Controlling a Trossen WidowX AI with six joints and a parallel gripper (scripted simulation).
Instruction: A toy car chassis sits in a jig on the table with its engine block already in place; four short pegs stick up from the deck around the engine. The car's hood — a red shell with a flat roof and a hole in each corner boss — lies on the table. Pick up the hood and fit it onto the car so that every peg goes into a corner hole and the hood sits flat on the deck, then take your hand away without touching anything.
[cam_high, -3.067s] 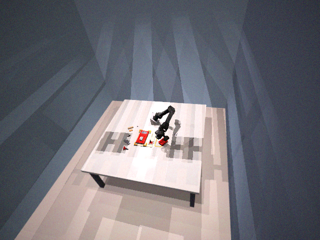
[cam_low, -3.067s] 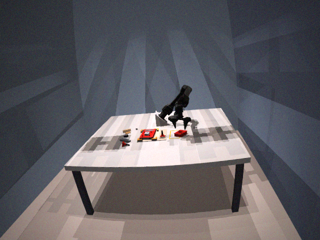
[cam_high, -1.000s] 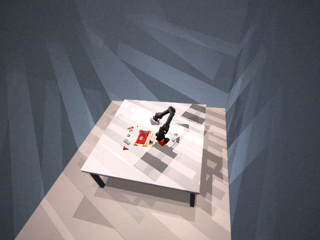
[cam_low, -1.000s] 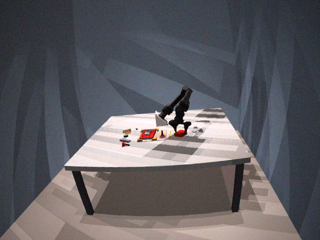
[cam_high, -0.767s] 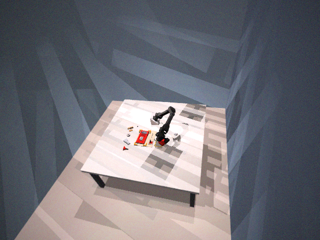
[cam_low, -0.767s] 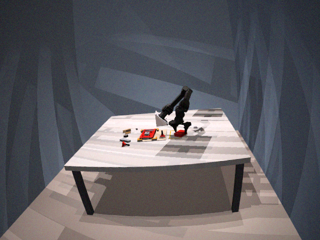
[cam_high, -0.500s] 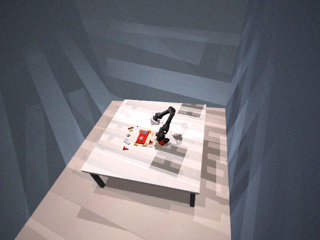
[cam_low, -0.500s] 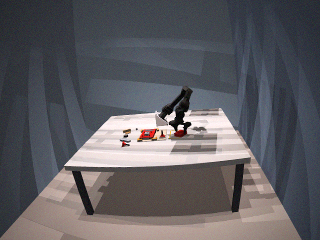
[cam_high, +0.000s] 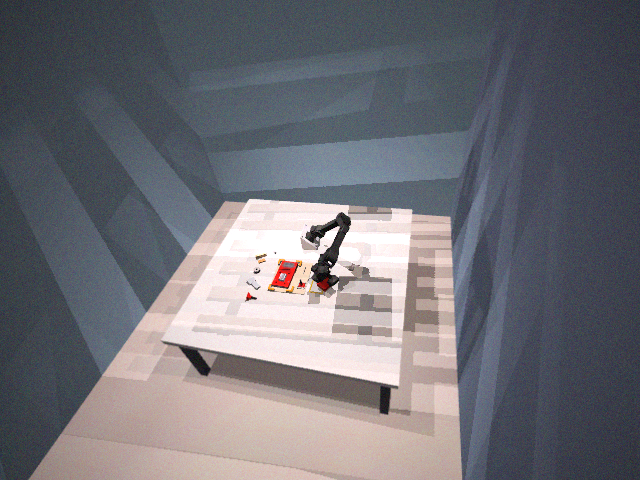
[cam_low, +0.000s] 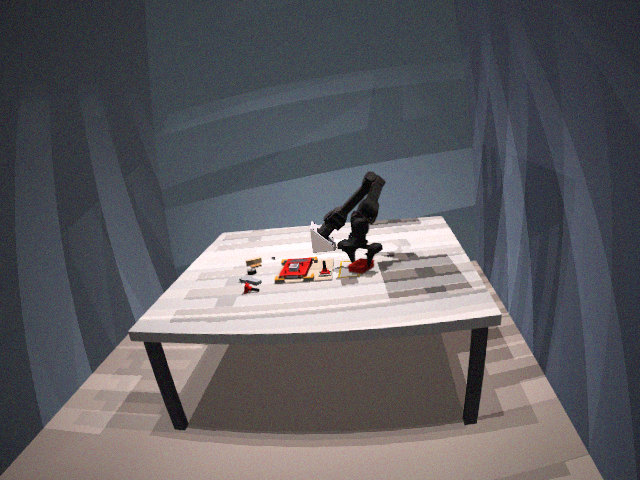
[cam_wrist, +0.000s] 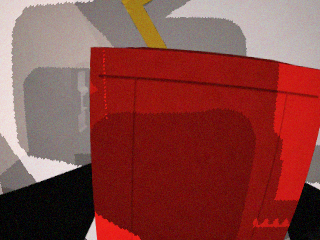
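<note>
The jig is 40 mm behind my gripper tip and 240 mm to the right of it. Round my gripper tip: tan piece: 200 mm behind, 470 mm to the right; then red hood: 10 mm above.
</note>
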